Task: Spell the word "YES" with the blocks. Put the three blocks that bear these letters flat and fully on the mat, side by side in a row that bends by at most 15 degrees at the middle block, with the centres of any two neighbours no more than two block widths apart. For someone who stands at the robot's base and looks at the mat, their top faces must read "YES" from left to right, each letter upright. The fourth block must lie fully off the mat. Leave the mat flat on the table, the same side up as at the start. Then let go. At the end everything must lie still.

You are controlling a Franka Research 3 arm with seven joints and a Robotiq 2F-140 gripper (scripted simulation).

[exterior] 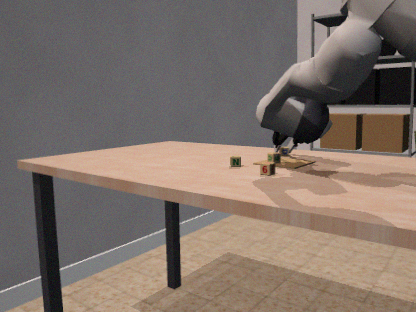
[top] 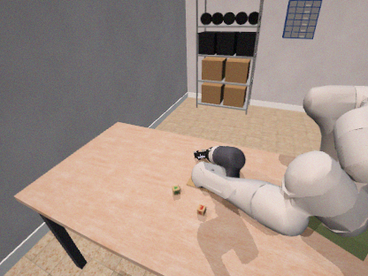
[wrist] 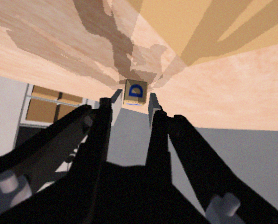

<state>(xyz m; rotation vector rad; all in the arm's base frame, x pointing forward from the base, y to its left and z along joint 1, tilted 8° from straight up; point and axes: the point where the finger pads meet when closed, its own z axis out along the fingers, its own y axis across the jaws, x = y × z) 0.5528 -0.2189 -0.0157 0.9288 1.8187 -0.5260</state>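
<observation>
Now: hand 1 cm to the left of the S block and 2 cm above it. Round my hand: green N block 5 cm ahead, 27 cm to the left, 2 cm below; then Y block 3 cm behind, 18 cm to the left, 1 cm below; then tan mat 6 cm behind, 16 cm to the left, 3 cm below.
</observation>
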